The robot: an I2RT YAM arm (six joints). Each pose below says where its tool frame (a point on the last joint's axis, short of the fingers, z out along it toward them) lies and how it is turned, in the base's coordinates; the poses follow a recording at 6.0 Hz.
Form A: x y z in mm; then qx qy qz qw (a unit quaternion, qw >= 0).
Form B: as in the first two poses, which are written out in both.
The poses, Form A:
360, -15, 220, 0.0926, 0.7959, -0.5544, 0.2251
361, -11, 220, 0.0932, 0.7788, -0.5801, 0.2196
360, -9, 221, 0.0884, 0.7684, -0.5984, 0.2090
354, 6, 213, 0.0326, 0.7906, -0.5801, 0.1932
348, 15, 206, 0.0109, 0.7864, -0.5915, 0.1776
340, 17, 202, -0.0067, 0.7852, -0.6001, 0.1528
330, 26, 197, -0.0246, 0.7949, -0.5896, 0.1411
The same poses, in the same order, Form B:
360, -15, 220, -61.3, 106.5, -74.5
361, -11, 220, -62.4, 103.3, -76.1
360, -9, 221, -64.2, 101.3, -77.3
354, 6, 213, -69.2, 104.6, -73.9
348, 15, 206, -72.5, 103.7, -74.1
340, 17, 202, -76.2, 103.5, -75.2
330, 26, 197, -78.3, 105.4, -74.8

